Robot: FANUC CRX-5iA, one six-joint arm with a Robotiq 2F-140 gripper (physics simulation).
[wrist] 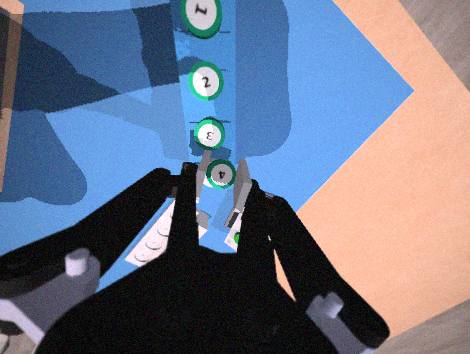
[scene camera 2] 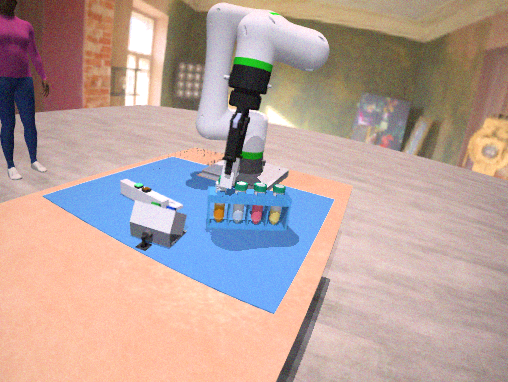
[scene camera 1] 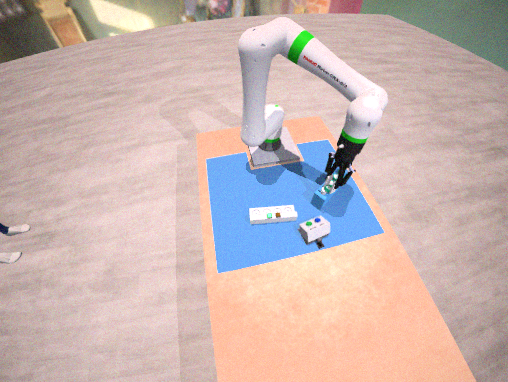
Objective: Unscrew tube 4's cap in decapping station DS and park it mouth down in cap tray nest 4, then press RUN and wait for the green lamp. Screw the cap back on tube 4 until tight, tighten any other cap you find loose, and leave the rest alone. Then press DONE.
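Frame: origin at the arm's base, x ahead, y up, z right, level; millimetres.
Seen in the pictures: gripper, fingertip midpoint: (wrist: 222,166) (scene camera 2: 227,184) (scene camera 1: 328,189); arm's base, link origin: (scene camera 2: 246,167) (scene camera 1: 269,142).
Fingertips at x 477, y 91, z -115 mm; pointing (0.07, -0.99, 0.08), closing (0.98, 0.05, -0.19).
Observation:
Offsets run from my fingertips to a thing's top centre. "spot": to the spot under its first point.
The blue rack {dx -41, dy -16, dz -50 mm} (scene camera 1: 320,200) (scene camera 2: 248,227) holds several tubes upright. Tube 4 {spot: dx +8, dy -82, dz +12 mm} (scene camera 2: 219,213), with orange liquid, is at its left end in scene camera 2. My gripper (scene camera 1: 332,184) (scene camera 2: 227,184) (wrist: 222,166) is shut on green-rimmed cap 4 {dx +1, dy +21, dz +7 mm} (wrist: 221,174), at the mouth of tube 4. Whether the cap is seated is hidden by the fingers. Cap 3 {dx -29, dy +2, dz -27 mm} (scene camera 2: 241,186) (wrist: 209,135), cap 2 {dx -53, dy +2, dz -74 mm} (scene camera 2: 260,188) (wrist: 206,81) and cap 1 {dx -77, dy +2, dz -120 mm} (scene camera 2: 279,189) (wrist: 201,12) sit on their tubes; their tightness cannot be told. The white cap tray {dx -17, dy -66, dz +267 mm} (scene camera 1: 258,219) (scene camera 2: 131,189) shows no parked cap.
The white button box {dx +129, dy -35, dz +121 mm} (scene camera 1: 315,231) (scene camera 2: 153,220) stands near the mat's front edge, with a green button {dx +109, dy -45, dz +145 mm} (scene camera 1: 308,224) and a blue button {dx +105, dy -45, dz +100 mm} (scene camera 1: 317,220). A bright green lamp {dx +6, dy -66, dz +293 mm} (scene camera 1: 269,216) and a brown lamp {dx +15, dy -66, dz +254 mm} (scene camera 1: 278,215) are on the tray. The arm's base plate is behind.

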